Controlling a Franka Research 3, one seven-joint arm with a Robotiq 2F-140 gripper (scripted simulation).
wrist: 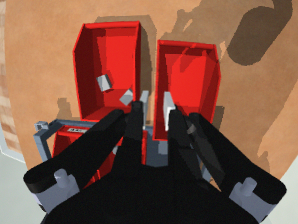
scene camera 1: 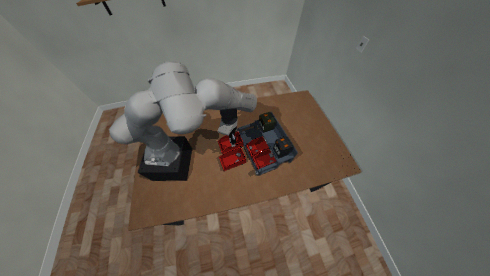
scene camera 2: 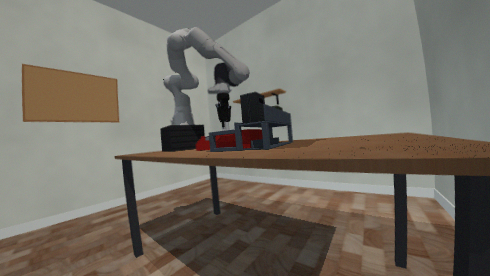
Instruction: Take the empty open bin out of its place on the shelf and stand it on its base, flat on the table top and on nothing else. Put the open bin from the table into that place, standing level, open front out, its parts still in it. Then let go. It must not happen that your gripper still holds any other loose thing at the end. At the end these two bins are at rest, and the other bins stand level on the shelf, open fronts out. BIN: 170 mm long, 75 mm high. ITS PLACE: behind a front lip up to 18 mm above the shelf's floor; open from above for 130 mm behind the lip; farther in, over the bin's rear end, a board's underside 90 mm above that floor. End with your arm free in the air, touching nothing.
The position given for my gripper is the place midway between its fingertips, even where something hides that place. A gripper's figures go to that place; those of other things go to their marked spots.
My gripper (wrist: pixel 156 99): 0.21 m from the lens. A red bin (wrist: pixel 191 74) is 0.29 m from the lens.
